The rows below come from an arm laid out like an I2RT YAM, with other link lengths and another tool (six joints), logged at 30 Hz.
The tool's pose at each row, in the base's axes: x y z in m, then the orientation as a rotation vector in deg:
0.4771 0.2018 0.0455 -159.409 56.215 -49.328
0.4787 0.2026 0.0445 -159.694 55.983 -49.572
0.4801 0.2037 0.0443 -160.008 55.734 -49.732
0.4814 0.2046 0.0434 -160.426 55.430 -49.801
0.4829 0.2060 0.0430 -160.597 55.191 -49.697
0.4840 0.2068 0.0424 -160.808 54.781 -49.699
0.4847 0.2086 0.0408 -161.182 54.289 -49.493
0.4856 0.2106 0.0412 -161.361 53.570 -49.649
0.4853 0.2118 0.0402 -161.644 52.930 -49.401
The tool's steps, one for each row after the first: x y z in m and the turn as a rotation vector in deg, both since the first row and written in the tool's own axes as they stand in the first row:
0.0001 -0.0013 0.0016 -0.137 0.165 -0.270
0.0002 -0.0029 0.0024 -0.288 0.275 -0.553
0.0001 -0.0041 0.0037 -0.496 0.327 -0.901
0.0000 -0.0060 0.0047 -0.523 0.246 -1.088
-0.0001 -0.0071 0.0057 -0.511 0.220 -1.389
-0.0015 -0.0085 0.0072 -0.589 0.062 -1.785
-0.0019 -0.0107 0.0071 -0.419 0.101 -2.243
-0.0033 -0.0112 0.0076 -0.357 -0.111 -2.669

